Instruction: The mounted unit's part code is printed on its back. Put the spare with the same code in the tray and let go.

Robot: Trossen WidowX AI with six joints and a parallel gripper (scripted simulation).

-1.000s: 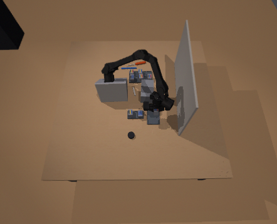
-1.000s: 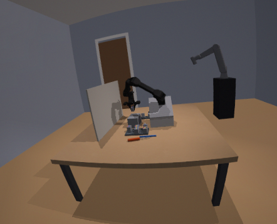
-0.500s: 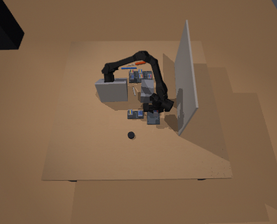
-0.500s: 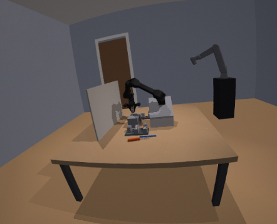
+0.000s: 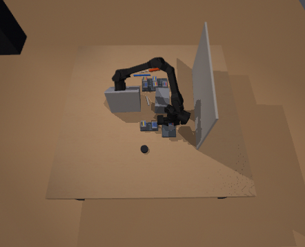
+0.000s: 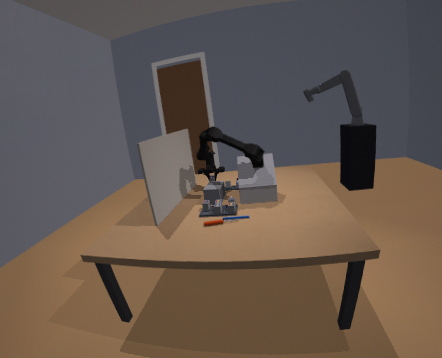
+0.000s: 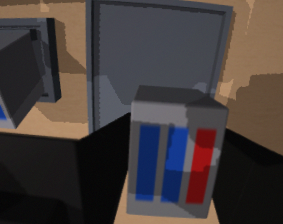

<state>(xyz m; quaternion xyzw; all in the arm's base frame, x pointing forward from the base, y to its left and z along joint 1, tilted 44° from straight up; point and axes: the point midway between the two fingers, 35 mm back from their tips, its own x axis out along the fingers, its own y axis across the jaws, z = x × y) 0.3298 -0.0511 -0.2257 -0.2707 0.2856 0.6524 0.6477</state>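
The dark grey tray lies 10 mm behind my gripper tip and 50 mm below it. Also, from my gripper tip: mounted unit 50 mm behind, 220 mm to the left, 10 mm below; tall white panel 200 mm ahead, 190 mm to the left, 170 mm above; black tape roll 180 mm behind, 150 mm to the right, 50 mm below.
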